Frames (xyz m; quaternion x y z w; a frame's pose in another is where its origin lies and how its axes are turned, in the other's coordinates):
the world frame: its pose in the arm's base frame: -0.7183 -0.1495 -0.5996 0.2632 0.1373 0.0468 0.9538
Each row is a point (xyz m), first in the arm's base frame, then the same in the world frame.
Working: the arm's base frame: its pose in the world frame: 0.5700 0.4247 0.6266 -0.2632 -0.1373 -0.0468 0.9538

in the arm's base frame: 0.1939 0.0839 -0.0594
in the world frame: 0.7833 0.4627 0.5922
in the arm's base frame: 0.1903 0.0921 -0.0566
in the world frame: 0.7806 0.4712 0.5895
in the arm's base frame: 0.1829 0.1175 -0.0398
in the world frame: 0.7736 0.5018 0.5887
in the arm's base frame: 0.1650 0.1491 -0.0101
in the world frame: 0.7545 0.5444 0.5926
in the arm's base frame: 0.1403 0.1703 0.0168
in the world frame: 0.7279 0.5769 0.5973
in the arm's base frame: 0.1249 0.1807 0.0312
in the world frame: 0.7114 0.5935 0.5997
